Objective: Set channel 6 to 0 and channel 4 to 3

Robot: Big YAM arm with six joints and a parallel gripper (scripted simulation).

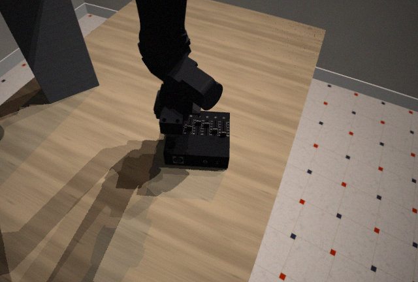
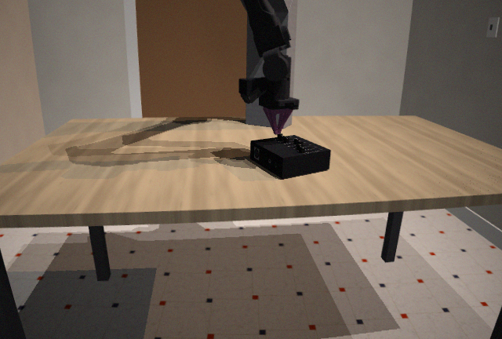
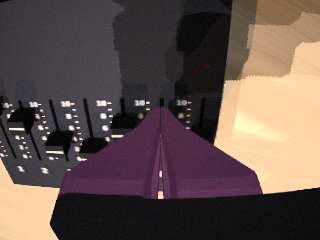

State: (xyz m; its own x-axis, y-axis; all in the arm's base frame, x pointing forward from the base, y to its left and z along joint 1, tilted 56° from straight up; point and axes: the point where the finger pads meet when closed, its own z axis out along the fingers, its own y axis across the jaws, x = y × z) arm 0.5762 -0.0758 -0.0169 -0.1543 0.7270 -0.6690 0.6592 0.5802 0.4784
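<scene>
The channel 6 cap is 2 cm to the left of my hand and 2 cm below it. Round my hand: channel 5 cap 2 cm ahead, 2 cm to the left, 2 cm below; then channel 4 cap 3 cm ahead, 4 cm to the left, 2 cm below; then channel 3 cap 6 cm ahead, 4 cm to the left, 2 cm below.
</scene>
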